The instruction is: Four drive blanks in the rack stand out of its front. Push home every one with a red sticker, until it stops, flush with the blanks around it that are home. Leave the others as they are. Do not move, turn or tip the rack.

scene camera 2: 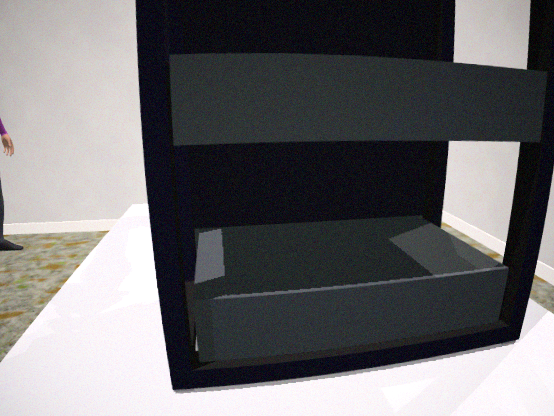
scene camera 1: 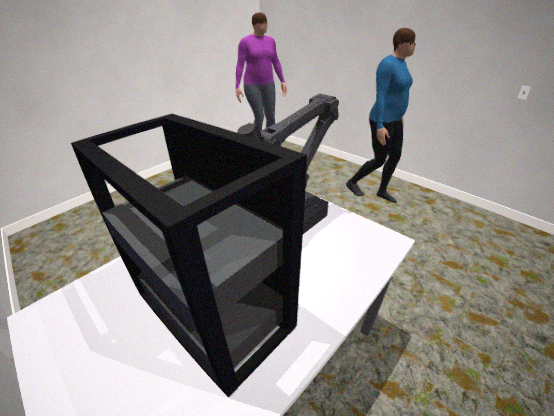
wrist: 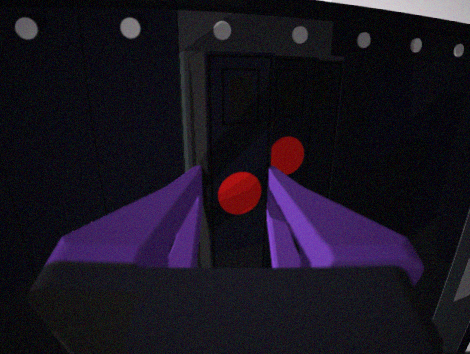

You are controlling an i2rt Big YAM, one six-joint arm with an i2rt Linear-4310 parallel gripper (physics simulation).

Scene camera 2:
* black rack: 295,165
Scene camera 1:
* black rack: 216,254
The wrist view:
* gripper: 234,177
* black rack: 360,109
